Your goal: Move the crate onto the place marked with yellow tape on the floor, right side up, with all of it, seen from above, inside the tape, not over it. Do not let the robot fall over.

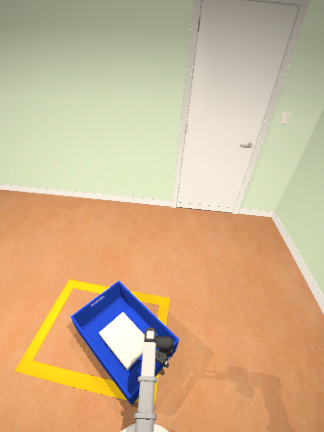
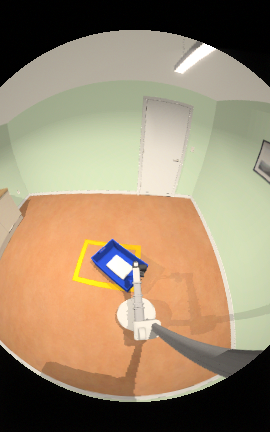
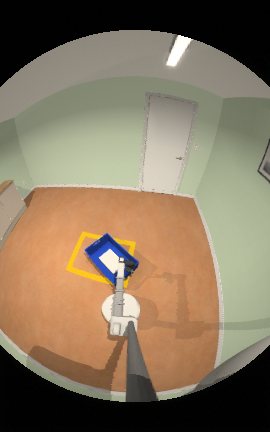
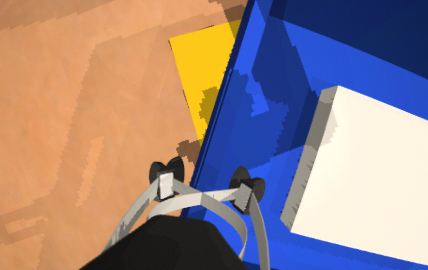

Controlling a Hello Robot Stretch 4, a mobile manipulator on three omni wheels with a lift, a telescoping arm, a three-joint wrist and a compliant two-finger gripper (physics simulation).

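Places are measured from the robot's base along level axes (x right, y ahead, z up), in metres.
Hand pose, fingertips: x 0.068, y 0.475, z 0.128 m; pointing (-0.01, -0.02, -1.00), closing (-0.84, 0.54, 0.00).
Note:
Each offset is from my fingertips to the centre of the thing.
The blue crate {dx -0.248, dy +0.155, dz -0.045 m} (image 1: 110, 306) (image 2: 103, 257) (image 3: 96, 252) (image 4: 350, 60) is right side up, turned diagonally, with a white box {dx -0.247, dy +0.154, dz -0.110 m} (image 1: 122, 340) (image 2: 119, 266) (image 3: 108, 261) (image 4: 370, 170) inside. Its shadow suggests that it hangs a little above the floor. Seen from the head, it covers parts of the yellow tape (image 1: 48, 325) (image 2: 82, 260) (image 3: 77, 250) (image 4: 200, 60) at the back, right and near sides, and its right corner reaches outside. My gripper (image 1: 164, 357) (image 4: 208, 176) is shut on the crate's right wall, one finger outside and one inside. The crate's underside is hidden.
My round white base (image 2: 125, 315) (image 3: 112, 306) stands just nearer than the tape. A white door (image 1: 220, 105) (image 2: 165, 145) (image 3: 167, 142) is in the far wall. A cabinet (image 2: 7, 217) (image 3: 9, 207) stands at the left wall. A bare wall runs along the right.

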